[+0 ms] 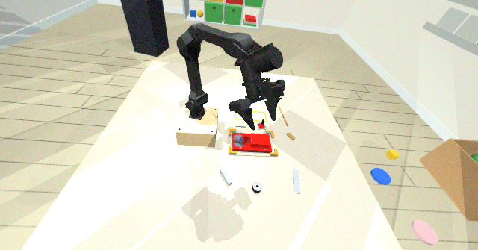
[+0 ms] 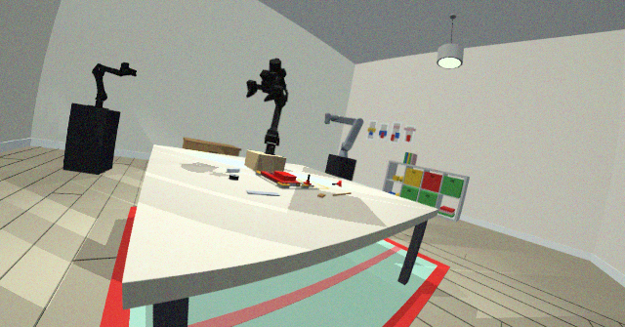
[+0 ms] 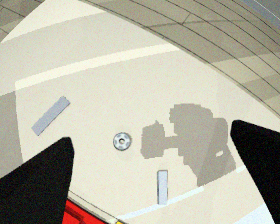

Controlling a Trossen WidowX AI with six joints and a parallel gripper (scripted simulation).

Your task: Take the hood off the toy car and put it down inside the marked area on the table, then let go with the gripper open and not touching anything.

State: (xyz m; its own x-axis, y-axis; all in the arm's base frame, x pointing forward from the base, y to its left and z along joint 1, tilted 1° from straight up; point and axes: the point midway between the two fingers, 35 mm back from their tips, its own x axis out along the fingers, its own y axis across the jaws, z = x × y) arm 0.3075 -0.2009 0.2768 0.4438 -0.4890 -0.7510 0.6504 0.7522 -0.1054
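Now: the red hood 20 mm ahead of my gripper tip, 210 mm to the left of it and 320 mm below it. Round my gripper tip: wooden stick 150 mm ahead, 470 mm to the left, 350 mm below; brown block 190 mm ahead, 320 mm to the left, 350 mm below.
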